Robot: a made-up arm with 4 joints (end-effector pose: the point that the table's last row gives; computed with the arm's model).
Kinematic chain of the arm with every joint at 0, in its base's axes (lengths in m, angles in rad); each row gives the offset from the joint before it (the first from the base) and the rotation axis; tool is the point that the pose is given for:
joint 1: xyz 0 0 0.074 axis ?
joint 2: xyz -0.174 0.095 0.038 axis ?
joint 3: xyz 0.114 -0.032 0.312 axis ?
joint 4: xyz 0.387 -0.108 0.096 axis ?
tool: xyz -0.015 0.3 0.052
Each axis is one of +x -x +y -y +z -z.
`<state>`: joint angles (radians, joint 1 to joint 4).
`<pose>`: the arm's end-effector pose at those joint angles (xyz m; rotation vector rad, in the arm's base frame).
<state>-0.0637 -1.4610 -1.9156 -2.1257</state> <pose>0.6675 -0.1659 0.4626 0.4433 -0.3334 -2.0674</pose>
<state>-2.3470 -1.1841 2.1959 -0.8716</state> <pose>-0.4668 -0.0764 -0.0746 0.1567 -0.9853 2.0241</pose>
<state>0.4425 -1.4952 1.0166 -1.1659</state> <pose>-0.2979 0.3178 -0.3935 -1.1662 2.0858 0.0202</pose>
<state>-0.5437 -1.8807 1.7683 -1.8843</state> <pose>-0.5753 -0.0879 0.1668 1.8488 -1.5597 -0.1105</pose>
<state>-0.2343 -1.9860 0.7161 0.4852</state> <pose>-0.0831 0.1087 -0.3895 0.5703 2.5951 -0.1609</pose>
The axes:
joint 1: +x
joint 2: -y
joint 3: +y
joint 4: +z

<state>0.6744 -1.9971 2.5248 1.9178</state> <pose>-0.1032 -0.0541 -0.1163 -1.1217 -1.3952 0.8158</pose>
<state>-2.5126 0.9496 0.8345 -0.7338</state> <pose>0.1946 0.1573 -0.4615 -2.3263 -0.9444 -0.1579</pose>
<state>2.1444 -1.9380 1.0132 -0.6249</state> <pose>-0.4361 0.2487 0.4812 -0.1765 1.2630 2.1584</pose>
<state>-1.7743 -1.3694 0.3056 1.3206</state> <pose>0.2921 -0.1193 0.0836 -0.2731 1.5423 -0.4380</pose>
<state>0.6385 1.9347 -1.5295 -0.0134</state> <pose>-0.8158 0.3397 0.0445 0.1265 2.6864 0.8848</pose>
